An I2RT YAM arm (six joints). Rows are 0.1 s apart.
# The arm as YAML. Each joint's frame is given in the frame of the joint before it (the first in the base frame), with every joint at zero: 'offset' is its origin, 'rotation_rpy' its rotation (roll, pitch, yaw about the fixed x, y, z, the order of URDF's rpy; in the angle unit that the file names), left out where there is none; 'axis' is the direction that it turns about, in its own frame. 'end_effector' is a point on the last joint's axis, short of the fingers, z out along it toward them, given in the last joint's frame.
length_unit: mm
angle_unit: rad
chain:
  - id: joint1
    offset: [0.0, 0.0, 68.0]
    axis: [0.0, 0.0, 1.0]
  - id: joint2
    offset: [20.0, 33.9, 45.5]
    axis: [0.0, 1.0, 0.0]
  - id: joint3
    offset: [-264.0, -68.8, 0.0]
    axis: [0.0, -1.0, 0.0]
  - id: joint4
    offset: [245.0, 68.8, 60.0]
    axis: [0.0, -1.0, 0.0]
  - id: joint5
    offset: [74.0, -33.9, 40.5]
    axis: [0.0, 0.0, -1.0]
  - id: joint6
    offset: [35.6, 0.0, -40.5]
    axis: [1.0, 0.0, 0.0]
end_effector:
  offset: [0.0, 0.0, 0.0]
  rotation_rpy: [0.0, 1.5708, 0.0]
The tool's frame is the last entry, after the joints.
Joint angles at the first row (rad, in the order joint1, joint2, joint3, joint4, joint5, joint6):
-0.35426, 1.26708, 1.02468, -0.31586, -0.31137, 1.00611
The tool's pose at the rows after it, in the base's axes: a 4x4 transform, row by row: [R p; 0 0 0 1], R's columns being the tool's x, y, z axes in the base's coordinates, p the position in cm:
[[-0.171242 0.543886 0.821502 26.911], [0.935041 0.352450 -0.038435 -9.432], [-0.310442 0.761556 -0.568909 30.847], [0 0 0 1]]
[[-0.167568 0.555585 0.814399 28.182], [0.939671 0.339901 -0.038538 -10.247], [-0.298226 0.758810 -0.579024 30.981], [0 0 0 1]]
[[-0.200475 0.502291 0.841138 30.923], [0.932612 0.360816 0.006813 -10.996], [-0.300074 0.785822 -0.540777 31.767], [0 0 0 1]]
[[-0.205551 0.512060 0.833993 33.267], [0.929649 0.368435 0.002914 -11.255], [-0.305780 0.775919 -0.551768 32.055], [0 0 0 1]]
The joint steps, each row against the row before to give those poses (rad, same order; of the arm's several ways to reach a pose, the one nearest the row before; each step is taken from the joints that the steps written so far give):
-0.01544, 0.01678, 0.04132, -0.09652, 0.04732, -0.01053
-0.01069, 0.06126, 0.05510, -0.00806, -0.00580, 0.00302
0.00456, 0.10117, 0.09941, 0.03996, -0.05068, -0.00766
0.01985, 0.08903, 0.09672, -0.01668, 0.02277, 0.00000

